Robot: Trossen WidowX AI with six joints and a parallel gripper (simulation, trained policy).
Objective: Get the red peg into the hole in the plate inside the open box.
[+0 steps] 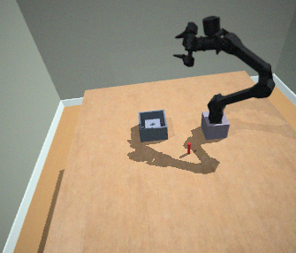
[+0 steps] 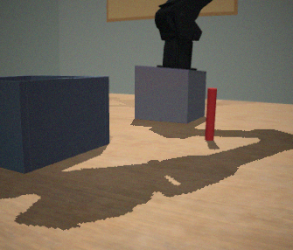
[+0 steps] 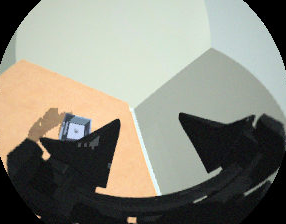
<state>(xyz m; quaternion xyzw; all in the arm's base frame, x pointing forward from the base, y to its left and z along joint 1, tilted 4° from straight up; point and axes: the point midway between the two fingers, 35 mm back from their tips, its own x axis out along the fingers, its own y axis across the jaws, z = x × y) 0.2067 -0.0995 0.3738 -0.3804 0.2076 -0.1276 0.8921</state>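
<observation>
The red peg lies 80 mm behind my gripper tip, 250 mm to the left of it and 450 mm below it. Also, from my gripper tip: blue box: 130 mm ahead, 80 mm to the left, 460 mm below; pale plate: 130 mm ahead, 80 mm to the left, 440 mm below.
</observation>
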